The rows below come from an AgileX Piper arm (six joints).
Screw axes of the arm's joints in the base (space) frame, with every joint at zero. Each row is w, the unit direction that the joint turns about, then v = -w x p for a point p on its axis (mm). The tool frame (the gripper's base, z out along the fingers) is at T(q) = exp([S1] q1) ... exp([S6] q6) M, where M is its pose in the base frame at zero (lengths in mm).
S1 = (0, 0, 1, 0, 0, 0)
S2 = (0, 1, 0, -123, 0, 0)
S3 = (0, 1, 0, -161.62, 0, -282.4)
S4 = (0.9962, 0, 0.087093, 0, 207.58, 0)
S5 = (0, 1, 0, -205.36, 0, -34.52)
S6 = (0.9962, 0, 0.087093, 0, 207.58, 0)
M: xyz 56.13 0 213.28 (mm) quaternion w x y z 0.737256 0 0.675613 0
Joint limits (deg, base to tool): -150..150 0..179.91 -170..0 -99.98..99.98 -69.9..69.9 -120..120
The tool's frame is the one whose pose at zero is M.
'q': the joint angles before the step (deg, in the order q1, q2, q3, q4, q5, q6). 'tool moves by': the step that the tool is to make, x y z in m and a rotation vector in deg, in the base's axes. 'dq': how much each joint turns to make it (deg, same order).
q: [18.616 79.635 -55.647 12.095 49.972 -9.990]
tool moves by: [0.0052 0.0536 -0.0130 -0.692 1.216 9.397]
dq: [9.770 6.809 -4.049 -0.102 -1.425 0.140]
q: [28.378 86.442 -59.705 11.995 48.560 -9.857]
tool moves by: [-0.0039 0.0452 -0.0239 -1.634 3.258 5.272]
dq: [7.719 6.810 -2.561 -0.412 -1.037 2.582]
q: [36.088 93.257 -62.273 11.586 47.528 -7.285]
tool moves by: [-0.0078 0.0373 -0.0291 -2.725 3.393 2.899]
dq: [6.188 6.838 -2.169 -0.982 -0.864 3.772]
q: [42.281 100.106 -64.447 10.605 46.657 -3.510]
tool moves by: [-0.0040 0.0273 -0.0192 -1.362 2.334 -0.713]
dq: [3.814 5.307 -2.960 -0.379 -0.360 4.820]
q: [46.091 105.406 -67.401 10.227 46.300 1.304]
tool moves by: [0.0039 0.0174 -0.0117 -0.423 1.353 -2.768]
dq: [1.471 4.059 -3.315 -0.141 -0.073 4.419]
